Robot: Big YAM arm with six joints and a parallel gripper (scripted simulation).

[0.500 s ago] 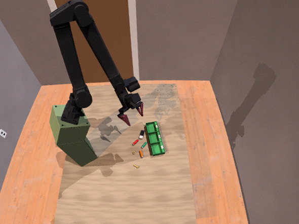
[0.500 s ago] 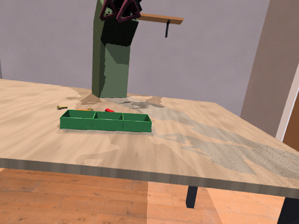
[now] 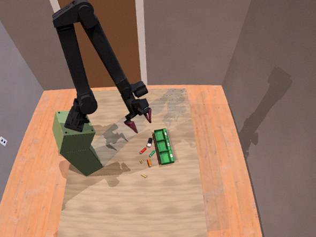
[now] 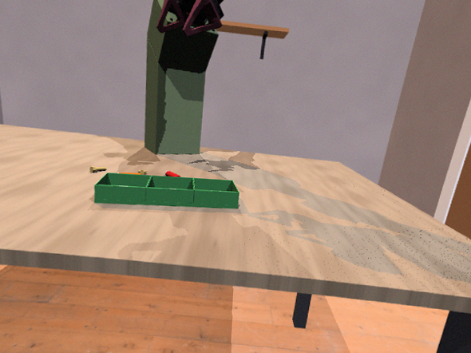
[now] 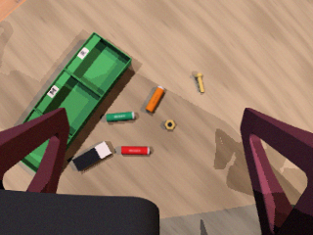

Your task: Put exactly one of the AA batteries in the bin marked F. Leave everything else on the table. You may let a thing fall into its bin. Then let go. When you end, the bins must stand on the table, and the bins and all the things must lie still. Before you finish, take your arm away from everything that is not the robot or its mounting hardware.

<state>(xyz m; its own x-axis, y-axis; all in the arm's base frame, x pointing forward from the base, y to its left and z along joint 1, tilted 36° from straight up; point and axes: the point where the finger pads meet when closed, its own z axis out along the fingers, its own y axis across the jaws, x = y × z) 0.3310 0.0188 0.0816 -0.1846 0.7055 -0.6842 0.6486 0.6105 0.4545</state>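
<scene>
Right now the green three-compartment bin is 120 mm ahead of my hand, 40 mm to the left of it and 310 mm below it. The rest, counted from my hand: red battery 20 mm behind, 10 mm to the left, 320 mm below; then black-and-white block 20 mm ahead, 70 mm to the left, 320 mm below; then green battery 40 mm ahead, 10 mm to the right, 320 mm below.
</scene>
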